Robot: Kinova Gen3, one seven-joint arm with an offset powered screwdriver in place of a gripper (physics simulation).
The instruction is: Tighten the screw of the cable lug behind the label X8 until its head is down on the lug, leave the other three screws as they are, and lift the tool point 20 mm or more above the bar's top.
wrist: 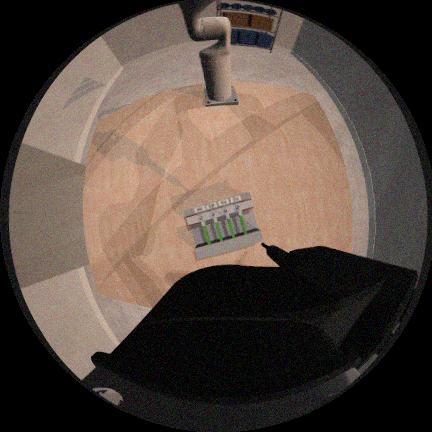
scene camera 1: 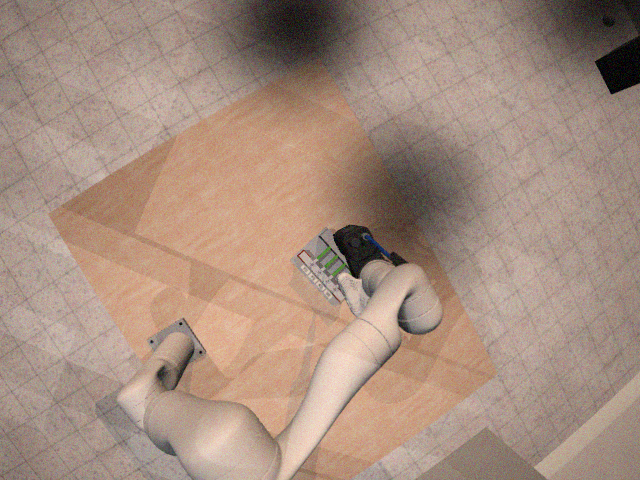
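Seen in the pictures: hand, its tool point: [wrist: 261, 243]; arm's base, origin of its link: [wrist: 219, 94] [scene camera 1: 178, 347].
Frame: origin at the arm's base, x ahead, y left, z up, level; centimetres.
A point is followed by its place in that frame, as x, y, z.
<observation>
The grey terminal block [scene camera 1: 326, 235] {52.1, 8.5, 3.6} [wrist: 228, 246] {54.7, 0.7, 3.6} lies on the wooden table. It carries a pale bar with red ends, a row of white labels [scene camera 1: 312, 276] {43.3, 0.1, 3.1} [wrist: 211, 205] {44.1, -3.3, 3.1}, several small screws and green cables [scene camera 1: 331, 261] {49.9, 1.4, 3.8} [wrist: 218, 232] {50.9, -1.7, 3.8}. The label text is too small to read, so I cannot tell which is X8. Screw head heights cannot be told either. My black screwdriver [scene camera 1: 356, 245] [wrist: 264, 245] {53.0, 7.7, 10.8} hangs over the block's side in the scene view, its tip hidden there. In the wrist view the tip shows beside the block's cable-side corner, apart from the screws. It has no fingers.
The wooden table [scene camera 1: 232, 180] {36.1, 34.6, -1.2} [wrist: 300, 175] {34.2, 26.0, -1.2} lies under the block. The arm's base plate [scene camera 1: 198, 351] {4.5, -3.8, -0.1} [wrist: 222, 103] {5.7, 1.1, -0.4} is fixed near the table edge. My forearm crosses beside the block in the scene view. Dark blurred patches cover parts of that view. A shelf rack stands far behind the base.
</observation>
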